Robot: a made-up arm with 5 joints.
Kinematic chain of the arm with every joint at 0, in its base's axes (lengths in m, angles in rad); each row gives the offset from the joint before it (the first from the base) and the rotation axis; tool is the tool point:
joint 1: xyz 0 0 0.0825 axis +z
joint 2: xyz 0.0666 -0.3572 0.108 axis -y
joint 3: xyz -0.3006 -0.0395 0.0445 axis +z
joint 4: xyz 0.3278 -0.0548 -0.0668 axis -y
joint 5: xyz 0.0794 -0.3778 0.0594 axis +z
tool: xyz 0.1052 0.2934 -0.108
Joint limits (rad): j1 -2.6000..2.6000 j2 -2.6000..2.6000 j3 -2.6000..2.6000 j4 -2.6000..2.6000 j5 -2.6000..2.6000
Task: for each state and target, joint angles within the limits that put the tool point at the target. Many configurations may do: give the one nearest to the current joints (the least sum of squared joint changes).
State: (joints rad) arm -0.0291 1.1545 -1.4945 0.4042 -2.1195
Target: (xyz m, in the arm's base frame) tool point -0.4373 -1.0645 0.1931
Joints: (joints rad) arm -0.2238 1.1652 -0.6875 0.8421 -1.2586
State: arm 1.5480 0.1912 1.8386 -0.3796 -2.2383
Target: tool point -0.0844 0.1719 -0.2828
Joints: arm 1.8691 -0.7442 1.4377 -0.7494 -1.9911
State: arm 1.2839 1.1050 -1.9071 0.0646 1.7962
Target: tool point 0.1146 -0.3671 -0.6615
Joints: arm 0.9655 1.1209 -1.9690 0.1423 2.4369
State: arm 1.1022 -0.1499 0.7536 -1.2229 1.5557
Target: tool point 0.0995 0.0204 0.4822
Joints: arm 1.0800 0.7719 1.4998 -1.8898 2.0644
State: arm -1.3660 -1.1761 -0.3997 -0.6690 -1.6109
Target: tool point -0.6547 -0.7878 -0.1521
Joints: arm -0.7289 -0.9540 -0.1372 -0.4361 -1.5926
